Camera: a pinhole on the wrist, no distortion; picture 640 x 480 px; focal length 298.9 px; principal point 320.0 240.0 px. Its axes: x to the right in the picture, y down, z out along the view. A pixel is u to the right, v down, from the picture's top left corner.
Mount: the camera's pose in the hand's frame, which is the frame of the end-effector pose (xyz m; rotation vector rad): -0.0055 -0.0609 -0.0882 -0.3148 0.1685 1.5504
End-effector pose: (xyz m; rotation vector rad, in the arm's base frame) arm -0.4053 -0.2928 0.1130 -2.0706 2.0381 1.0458
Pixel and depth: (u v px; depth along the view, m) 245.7 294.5 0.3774
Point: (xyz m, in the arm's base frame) -0.4835 -0.0518 -0.0726
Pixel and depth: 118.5 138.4 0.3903
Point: -0.3969 -0.1622 -0.2957
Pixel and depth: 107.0 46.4 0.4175
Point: -0.4097 -0.2516 -0.4085
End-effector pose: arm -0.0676 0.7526 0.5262 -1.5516 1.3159 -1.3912
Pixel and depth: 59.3 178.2 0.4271
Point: 0.4229 0.7337 0.7098
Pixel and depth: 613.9 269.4 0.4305
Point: 0.0046 0.6719 0.0230
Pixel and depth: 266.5 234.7 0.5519
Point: 0.3836 0.7286 0.4014
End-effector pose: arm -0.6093 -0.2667 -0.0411 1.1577 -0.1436 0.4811
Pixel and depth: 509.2 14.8 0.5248
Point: -0.4360 -0.3475 0.5740
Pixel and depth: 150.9 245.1 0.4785
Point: -0.5287 -0.7433 -0.0287
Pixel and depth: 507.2 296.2 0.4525
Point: -0.8384 -0.4188 0.3065
